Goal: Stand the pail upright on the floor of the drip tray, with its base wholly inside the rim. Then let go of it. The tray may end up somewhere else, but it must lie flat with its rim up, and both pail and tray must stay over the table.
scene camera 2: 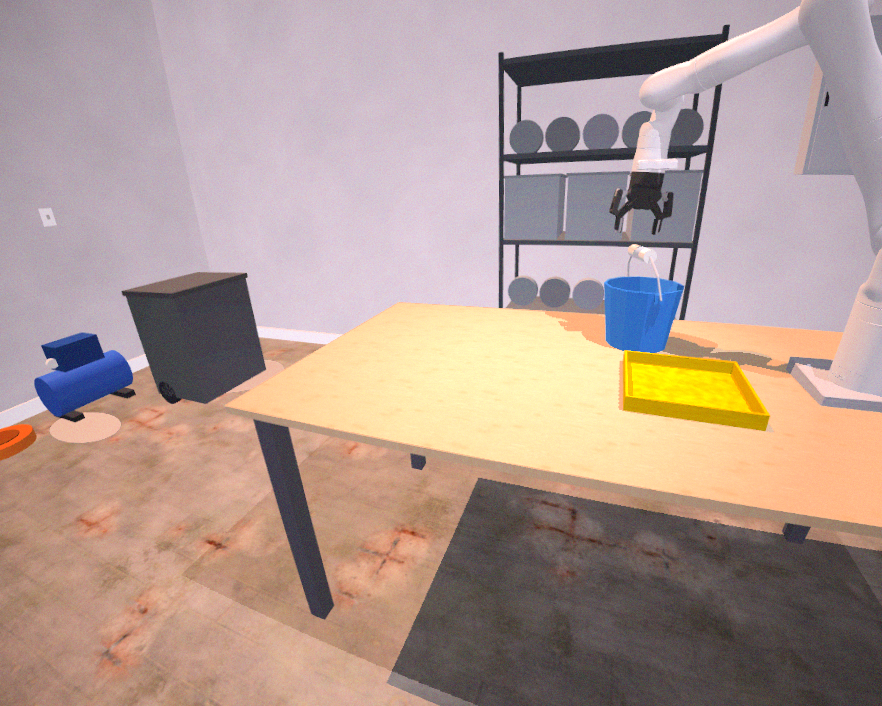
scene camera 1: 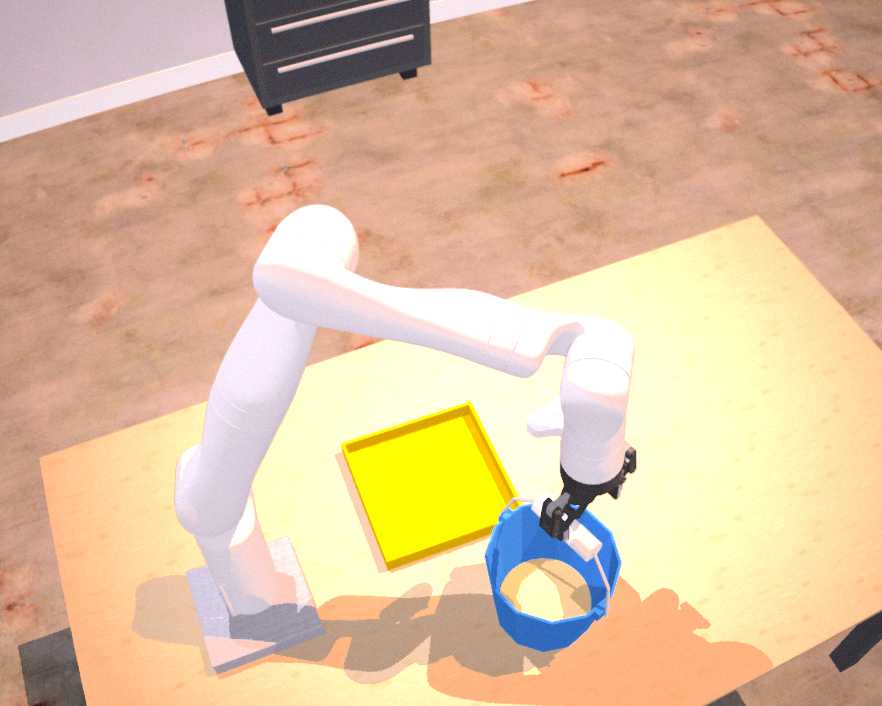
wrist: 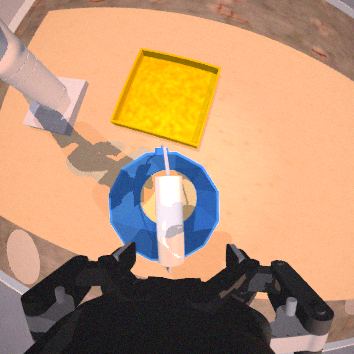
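Seen in the pictures: gripper, fingertip midpoint: (scene camera 2: 636, 233) (scene camera 1: 587, 515) (wrist: 179, 253); arm's base, link origin: (scene camera 2: 854, 381) (scene camera 1: 251, 588) (wrist: 54, 96).
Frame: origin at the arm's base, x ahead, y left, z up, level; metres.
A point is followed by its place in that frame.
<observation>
The blue pail (scene camera 1: 545, 634) @(z 0.075, x 0.323, y -0.331 m) (scene camera 2: 636, 318) @(z 0.067, x 0.410, y -0.178 m) (wrist: 124, 200) @(z 0.078, x 0.297, y -0.266 m) stands upright on the table beside the drip tray, its base outside the rim. Its wire handle is raised, with a white grip (scene camera 1: 586, 543) @(z 0.231, x 0.398, y -0.300 m) (scene camera 2: 642, 253) @(z 0.222, x 0.406, y -0.217 m) (wrist: 170, 215) @(z 0.231, x 0.398, y -0.250 m) above the pail's mouth. The yellow drip tray (scene camera 1: 441, 549) @(z -0.020, x 0.296, y -0.094 m) (scene camera 2: 691, 414) @(z -0.017, x 0.374, y 0.138 m) (wrist: 180, 60) @(z -0.011, x 0.374, y 0.131 m) lies flat, rim up; the pail hides its near right corner in scene camera 1. My gripper (scene camera 1: 588, 507) @(z 0.263, x 0.411, y -0.279 m) (scene camera 2: 637, 231) @(z 0.263, x 0.411, y -0.279 m) (wrist: 179, 253) @(z 0.263, x 0.411, y -0.279 m) is open and empty, pointing down. In scene camera 2 it is above the grip; in the wrist view the grip lies between the fingertips' lines.
The wooden table (scene camera 1: 706, 353) @(z -0.029, x 0.946, y -0.024 m) (scene camera 2: 456, 382) @(z -0.029, x 0.834, y 0.031 m) (wrist: 270, 165) @(z -0.029, x 0.662, y -0.146 m) bears the tray, the pail and the arm's base plate (scene camera 1: 297, 581) @(z 0.000, x 0.069, y -0.028 m) (scene camera 2: 831, 393) @(z -0.005, x 0.076, y 0.049 m) (wrist: 76, 95) @(z -0.002, x 0.081, y 0.001 m). The base is on the tray's other side from the table's far end. A shelf rack (scene camera 2: 501, 206) stands behind the table.
</observation>
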